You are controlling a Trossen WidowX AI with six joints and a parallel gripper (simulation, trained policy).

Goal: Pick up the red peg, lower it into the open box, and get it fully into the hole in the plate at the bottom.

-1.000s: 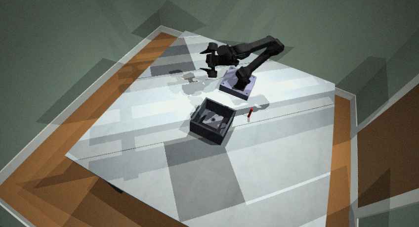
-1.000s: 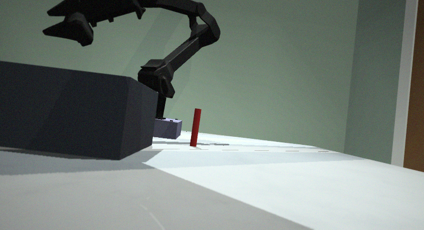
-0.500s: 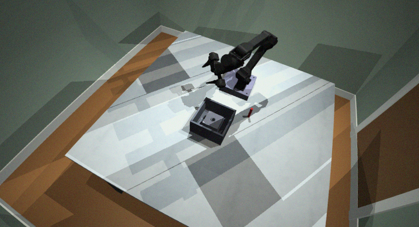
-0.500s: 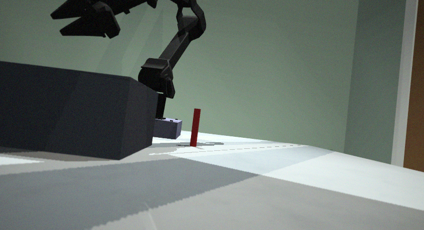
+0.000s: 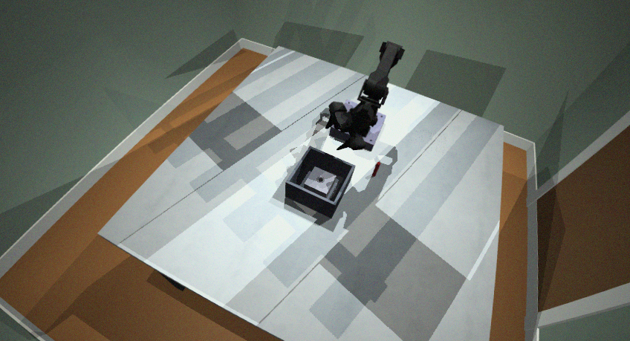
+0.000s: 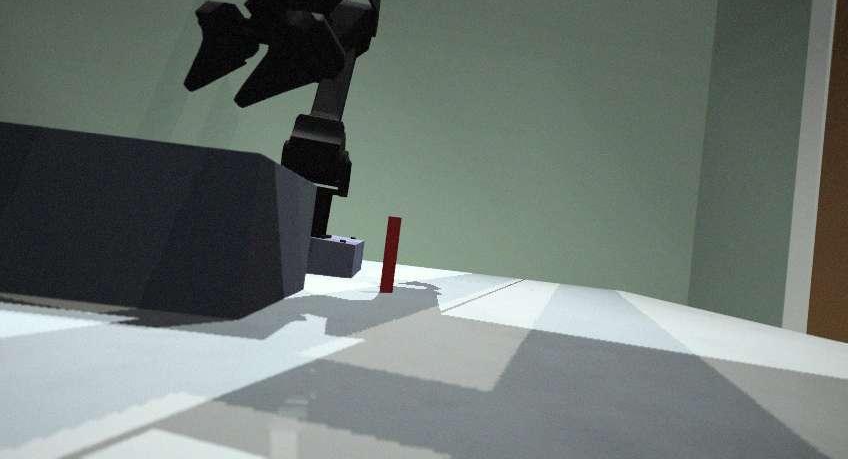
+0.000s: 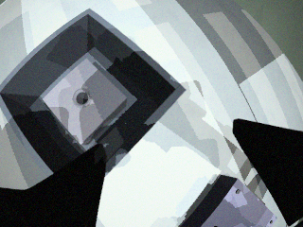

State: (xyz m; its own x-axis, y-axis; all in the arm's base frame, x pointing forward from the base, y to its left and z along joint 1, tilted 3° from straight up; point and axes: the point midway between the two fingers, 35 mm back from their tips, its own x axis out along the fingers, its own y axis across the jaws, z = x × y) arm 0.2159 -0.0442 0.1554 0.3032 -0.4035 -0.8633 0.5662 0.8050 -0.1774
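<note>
My gripper tip is now 18 cm to the right of the red peg, 13 cm above it and 7 cm past it. Round my gripper tip: grey plate: 13 cm below, 10 cm ahead, 2 cm to the left; then dark box: 15 cm below, 10 cm ahead, 2 cm to the left.
</note>
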